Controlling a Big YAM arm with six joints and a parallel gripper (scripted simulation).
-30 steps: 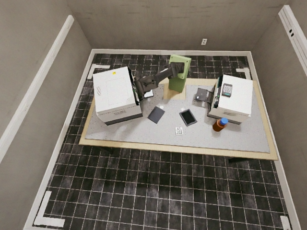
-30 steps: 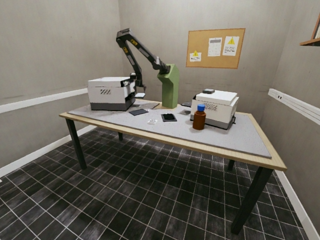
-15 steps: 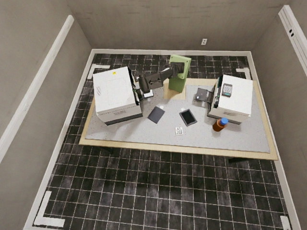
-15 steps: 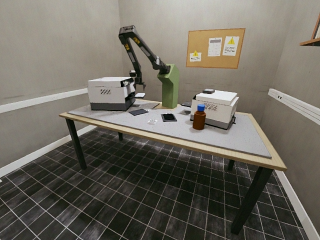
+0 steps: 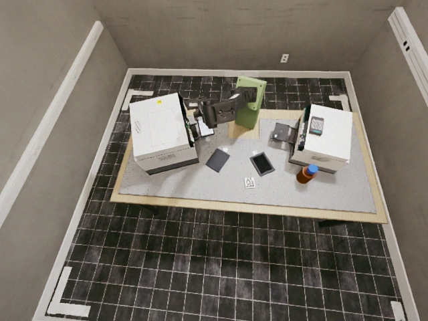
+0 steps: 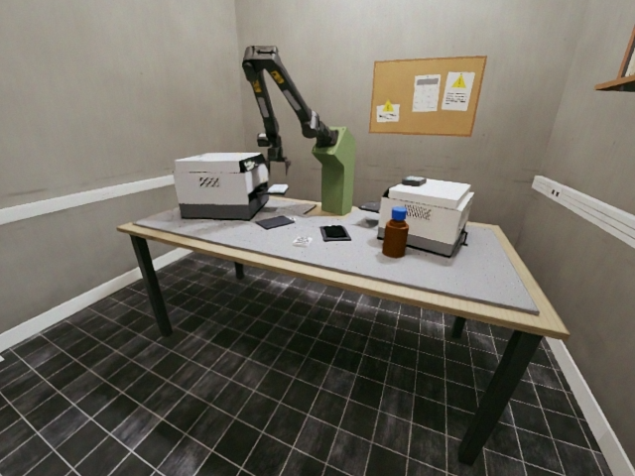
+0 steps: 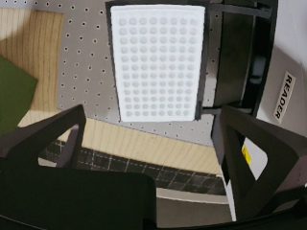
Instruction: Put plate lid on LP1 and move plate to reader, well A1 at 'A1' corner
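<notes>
My hand is 9 cm above the white well plate. Round my hand: brown capped bottle 68 cm to the left, 33 cm ahead, 10 cm below; then dark flat lid 41 cm to the left, 23 cm ahead, 20 cm below.
</notes>
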